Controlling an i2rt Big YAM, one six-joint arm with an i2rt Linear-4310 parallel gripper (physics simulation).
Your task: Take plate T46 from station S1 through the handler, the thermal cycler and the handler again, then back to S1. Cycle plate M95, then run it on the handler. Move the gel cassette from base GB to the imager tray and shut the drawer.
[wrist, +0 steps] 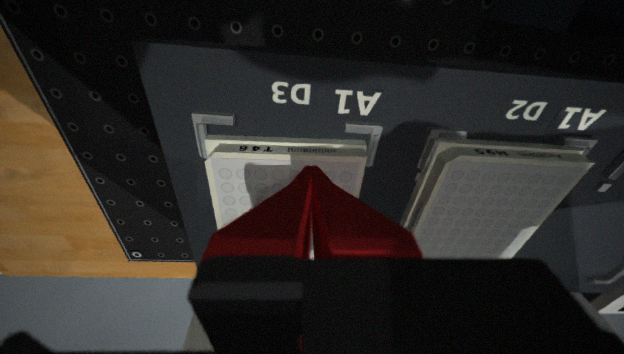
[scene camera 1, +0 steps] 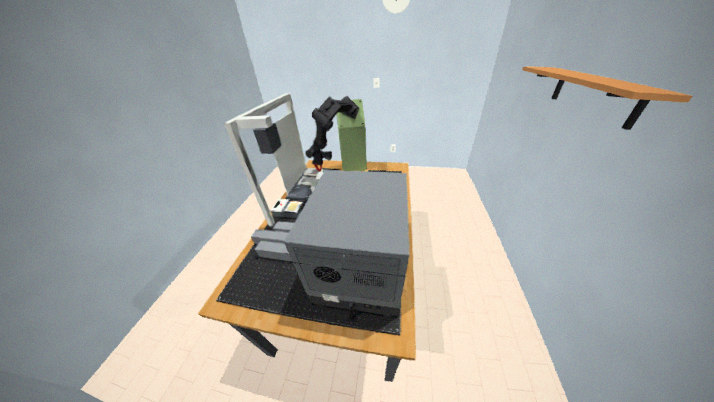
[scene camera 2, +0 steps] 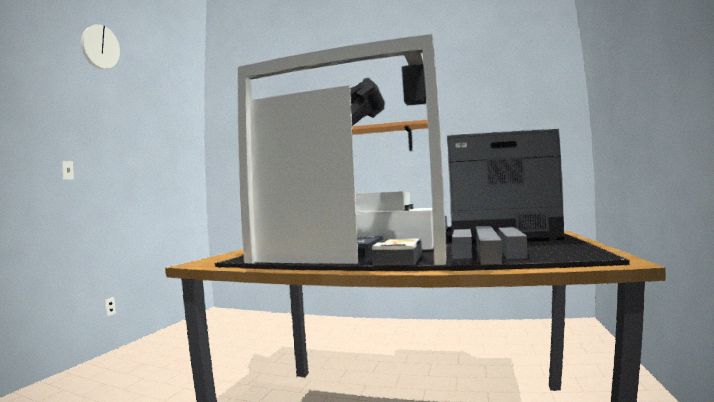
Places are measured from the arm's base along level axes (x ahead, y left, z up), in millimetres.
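Where they show: gripper, fingertip midpoint: (wrist: 311, 176) (scene camera 1: 319, 171); arm's base, origin of the base link: (scene camera 1: 349, 110).
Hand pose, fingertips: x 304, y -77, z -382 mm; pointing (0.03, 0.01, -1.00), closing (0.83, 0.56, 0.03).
Observation:
Each offset is from my fingertips to the top centre of the thing. "spot": to the spot under its first point. Level surfaces: height alone.
In the wrist view, plate T46 {dx +16, dy -53, dz -2 mm} (wrist: 227, 187) lies in the corner brackets of the slot marked D3 on a dark grey deck {dz -23 mm} (wrist: 225, 75). Plate M95 {dx +122, dy +11, dz -7 mm} (wrist: 485, 210) is at the slot marked D2, to the right in that view. My gripper (wrist: 311, 176) (scene camera 1: 318, 167) is shut, with its red fingertips together and nothing between them. The fingers are above plate T46 and hide its lower part. Scene camera 1 shows the gripper at the far left part of the table. A low box (scene camera 1: 287, 210) (scene camera 2: 397, 253) with a white and yellow top stands nearer that camera. I cannot make out the gel cassette or imager drawer for sure.
A light grey frame (scene camera 1: 251, 172) (scene camera 2: 340, 57) with a tall side panel (scene camera 2: 300, 175) stands along the table edge. A dark block {spot: dx +434, dy +250, dz +453 mm} (scene camera 1: 268, 139) (scene camera 2: 414, 85) hangs from it. Other things are a large dark grey machine {dx +426, dy +727, dz +321 mm} (scene camera 1: 360, 210) (scene camera 2: 505, 195), grey blocks (scene camera 2: 488, 250) and a white device {spot: dx +265, dy +232, dz -7 mm} (scene camera 2: 395, 230).

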